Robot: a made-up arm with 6 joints.
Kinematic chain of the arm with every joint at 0, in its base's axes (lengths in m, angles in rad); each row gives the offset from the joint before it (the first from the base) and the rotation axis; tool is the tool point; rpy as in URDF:
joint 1: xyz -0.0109 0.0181 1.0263 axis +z
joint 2: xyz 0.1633 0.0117 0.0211 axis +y
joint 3: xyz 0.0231 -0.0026 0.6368 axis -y
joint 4: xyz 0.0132 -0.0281 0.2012 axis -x
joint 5: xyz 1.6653 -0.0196 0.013 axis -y
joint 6: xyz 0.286 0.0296 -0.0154 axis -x
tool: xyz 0.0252 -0.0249 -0.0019 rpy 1.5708 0 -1.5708
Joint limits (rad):
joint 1: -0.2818..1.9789
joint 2: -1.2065..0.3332
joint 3: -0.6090..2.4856
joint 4: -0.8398..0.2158
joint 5: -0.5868..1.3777
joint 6: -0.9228..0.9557
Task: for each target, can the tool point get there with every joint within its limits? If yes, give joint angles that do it. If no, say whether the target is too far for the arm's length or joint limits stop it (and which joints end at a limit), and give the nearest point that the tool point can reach.
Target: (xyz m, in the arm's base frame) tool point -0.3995 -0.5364 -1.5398
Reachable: no: joint limits stop it (at a limit: joint 2, joint 3, joint 5, joint 6) | nearest point -0.9461 -1.3164 -0.0550 | short by 1.764 m
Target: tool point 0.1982 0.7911 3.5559
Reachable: yes | joints 1.3543 0.2114 1.3113 -0.0212 0.7972 0.3058
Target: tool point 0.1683 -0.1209 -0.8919
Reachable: no: joint limits stop it (at a limit: joint 1, joint 2, joint 3, joint 5, joint 6) | nearest point 1.4519 -0.4321 0.0975 | short by 1.650 m
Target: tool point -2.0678 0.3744 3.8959
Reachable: no: too far | nearest point -1.4644 0.2699 3.1209 | short by 0.988 m
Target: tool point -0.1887 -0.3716 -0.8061
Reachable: no: joint limits stop it (at a limit: joint 2, joint 3, joint 5, joint 6) | nearest point -0.6873 -1.4644 -0.0550 | short by 1.417 m
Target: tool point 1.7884 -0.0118 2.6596
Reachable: yes | joints 0.0478 -0.0941 0.2112 -0.3658 0.9489 -0.6332
